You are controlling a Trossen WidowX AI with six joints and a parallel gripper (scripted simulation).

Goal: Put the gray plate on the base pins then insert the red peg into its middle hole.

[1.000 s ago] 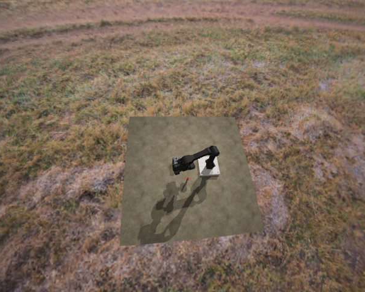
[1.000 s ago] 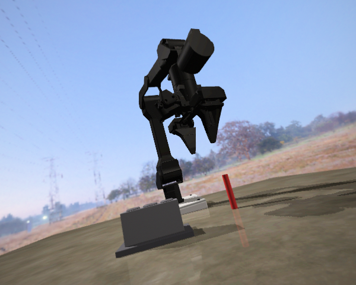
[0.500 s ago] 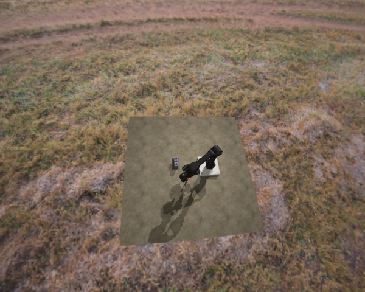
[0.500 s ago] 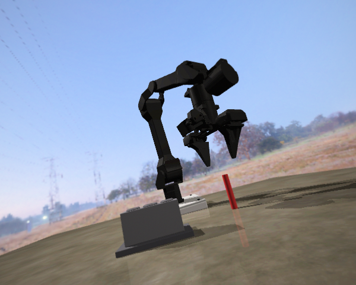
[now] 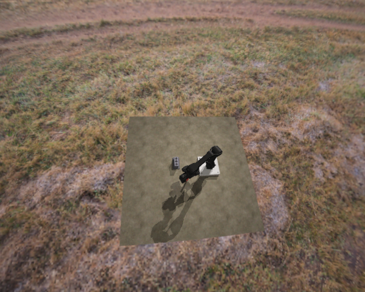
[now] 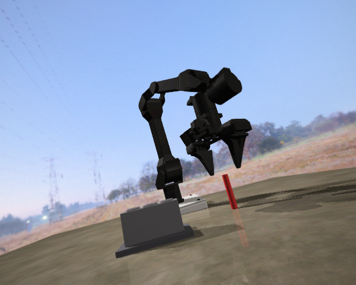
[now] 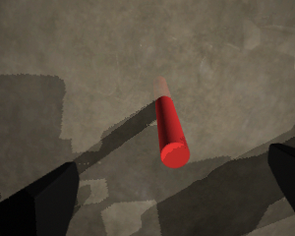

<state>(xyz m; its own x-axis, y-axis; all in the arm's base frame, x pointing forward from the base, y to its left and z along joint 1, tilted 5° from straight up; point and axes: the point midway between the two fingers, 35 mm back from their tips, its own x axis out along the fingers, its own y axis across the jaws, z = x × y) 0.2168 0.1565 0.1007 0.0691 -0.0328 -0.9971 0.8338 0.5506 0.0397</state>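
My gripper tip is 50 mm above the red peg. Also, from my gripper tip: gray plate 120 mm ahead, 170 mm to the right, 40 mm below; then dark gray base 120 mm ahead, 170 mm to the right, 80 mm below.
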